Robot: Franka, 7 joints.
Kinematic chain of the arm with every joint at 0, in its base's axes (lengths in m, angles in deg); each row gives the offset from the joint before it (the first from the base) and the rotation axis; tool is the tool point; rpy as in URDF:
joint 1: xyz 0 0 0.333 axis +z
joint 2: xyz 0 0 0 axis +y
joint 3: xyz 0 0 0.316 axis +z
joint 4: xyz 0.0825 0 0 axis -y
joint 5: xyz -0.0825 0 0.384 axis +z
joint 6: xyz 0 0 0 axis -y
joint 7: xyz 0.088 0 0 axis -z
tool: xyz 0 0 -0.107 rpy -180 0 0
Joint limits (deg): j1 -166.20..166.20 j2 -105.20..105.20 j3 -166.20..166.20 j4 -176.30..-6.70 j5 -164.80..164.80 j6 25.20..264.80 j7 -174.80..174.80
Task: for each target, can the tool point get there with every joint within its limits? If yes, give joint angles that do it. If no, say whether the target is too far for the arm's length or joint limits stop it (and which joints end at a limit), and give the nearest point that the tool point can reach.
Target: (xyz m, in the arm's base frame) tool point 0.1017 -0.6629 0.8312
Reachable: yes | joints -42.96 49.18 -97.39 -48.14 -94.70 149.19 -28.09
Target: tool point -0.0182 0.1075 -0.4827
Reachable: no: joint limits stop it (at a limit: joint 2) | nearest point -0.0244 0.1443 -0.3428 | short by 0.145 m
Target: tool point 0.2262 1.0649 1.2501
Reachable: no: too far | nearest point 0.1363 0.6418 0.8857 | short by 0.566 m
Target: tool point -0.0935 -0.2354 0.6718
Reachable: yes | joints -15.38 -89.11 -18.03 -143.64 87.83 217.22 -80.77
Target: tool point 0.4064 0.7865 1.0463
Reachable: no: too far | nearest point 0.3067 0.5935 0.8712 | short by 0.279 m
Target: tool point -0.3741 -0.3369 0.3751
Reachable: yes | joints -51.53 -1.28 -94.42 -142.69 139.26 89.25 119.84
